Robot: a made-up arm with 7 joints.
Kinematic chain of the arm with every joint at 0, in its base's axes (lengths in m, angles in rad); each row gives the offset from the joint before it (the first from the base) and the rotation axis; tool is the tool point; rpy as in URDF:
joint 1: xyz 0 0 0.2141 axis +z
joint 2: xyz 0 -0.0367 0.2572 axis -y
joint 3: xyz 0 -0.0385 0.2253 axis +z
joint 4: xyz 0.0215 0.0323 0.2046 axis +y
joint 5: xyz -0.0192 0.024 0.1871 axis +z
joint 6: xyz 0 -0.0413 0.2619 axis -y
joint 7: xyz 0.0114 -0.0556 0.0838 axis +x
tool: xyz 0 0 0 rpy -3.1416 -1.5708 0
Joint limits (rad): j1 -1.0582..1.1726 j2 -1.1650..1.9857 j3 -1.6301..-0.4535 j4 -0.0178..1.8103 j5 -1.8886..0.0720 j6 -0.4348..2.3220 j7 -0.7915..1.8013
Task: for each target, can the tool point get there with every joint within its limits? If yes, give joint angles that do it. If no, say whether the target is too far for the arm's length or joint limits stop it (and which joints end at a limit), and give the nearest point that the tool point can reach.
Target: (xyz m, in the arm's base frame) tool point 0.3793 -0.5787 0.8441
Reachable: yes | joints -0.3955 -0.4546 -0.7124 1.5138 -0.3386 1.6137 -0.5300
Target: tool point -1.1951 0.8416 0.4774
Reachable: no: too far | nearest point -0.8093 0.5699 0.4754 | short by 0.472 m
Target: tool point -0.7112 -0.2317 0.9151
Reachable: yes | joints -0.0257 1.2533 -1.0101 0.8801 -1.0534 2.0417 -0.4811
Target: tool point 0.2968 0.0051 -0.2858
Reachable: no: joint limits stop it (at a limit: joint 2, joint 3, joint 4, joint 5, joint 6) | nearest point 0.5453 0.0094 0.1658 | short by 0.515 m
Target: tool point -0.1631 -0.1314 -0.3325
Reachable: no: joint limits stop it (at a limit: joint 2, joint 3, joint 4, joint 6) | nearest point -0.5591 -0.4504 0.0474 | short by 0.635 m
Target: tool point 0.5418 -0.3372 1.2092
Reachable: yes | joints -0.2978 -0.5751 -1.2071 0.4271 -1.3271 0.7074 0.9080
